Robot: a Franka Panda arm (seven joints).
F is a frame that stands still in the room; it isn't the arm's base.
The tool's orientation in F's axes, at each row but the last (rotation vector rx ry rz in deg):
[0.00, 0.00, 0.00]
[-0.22, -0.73, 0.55]
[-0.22, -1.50, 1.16]
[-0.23, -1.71, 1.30]
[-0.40, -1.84, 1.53]
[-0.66, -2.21, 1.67]
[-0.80, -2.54, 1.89]
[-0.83, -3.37, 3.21]
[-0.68, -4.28, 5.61]
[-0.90, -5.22, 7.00]
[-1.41, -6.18, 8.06]
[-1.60, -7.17, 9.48]
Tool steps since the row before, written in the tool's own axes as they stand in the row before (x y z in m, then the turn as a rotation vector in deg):
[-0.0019, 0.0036, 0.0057, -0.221, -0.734, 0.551]
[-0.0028, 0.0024, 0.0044, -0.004, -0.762, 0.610]
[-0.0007, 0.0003, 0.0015, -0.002, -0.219, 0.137]
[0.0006, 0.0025, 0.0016, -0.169, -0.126, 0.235]
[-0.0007, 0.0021, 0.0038, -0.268, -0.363, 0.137]
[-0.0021, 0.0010, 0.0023, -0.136, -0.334, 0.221]
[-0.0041, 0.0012, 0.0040, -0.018, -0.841, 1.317]
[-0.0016, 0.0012, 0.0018, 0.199, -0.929, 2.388]
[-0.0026, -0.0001, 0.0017, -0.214, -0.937, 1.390]
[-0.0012, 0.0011, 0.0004, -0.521, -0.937, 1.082]
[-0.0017, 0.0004, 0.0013, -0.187, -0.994, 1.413]
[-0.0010, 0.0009, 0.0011, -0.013, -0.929, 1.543]
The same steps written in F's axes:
[-0.0019, 0.0036, 0.0057, -0.221, -0.734, 0.551]
[-0.0029, 0.0024, 0.0044, -0.004, -0.760, 0.613]
[-0.0007, 0.0003, 0.0015, -0.001, -0.219, 0.138]
[0.0005, 0.0025, 0.0016, -0.173, -0.129, 0.230]
[-0.0009, 0.0021, 0.0038, -0.263, -0.369, 0.131]
[-0.0022, 0.0010, 0.0022, -0.135, -0.335, 0.220]
[-0.0043, 0.0011, 0.0038, -0.049, -0.824, 1.327]
[-0.0018, 0.0011, 0.0017, 0.109, -0.886, 2.410]
[-0.0027, -0.0003, 0.0015, -0.226, -0.942, 1.385]
[-0.0014, 0.0009, 0.0003, -0.501, -0.983, 1.050]
[-0.0019, 0.0002, 0.0011, -0.200, -0.986, 1.416]
[-0.0013, 0.0007, 0.0009, -0.057, -0.891, 1.564]

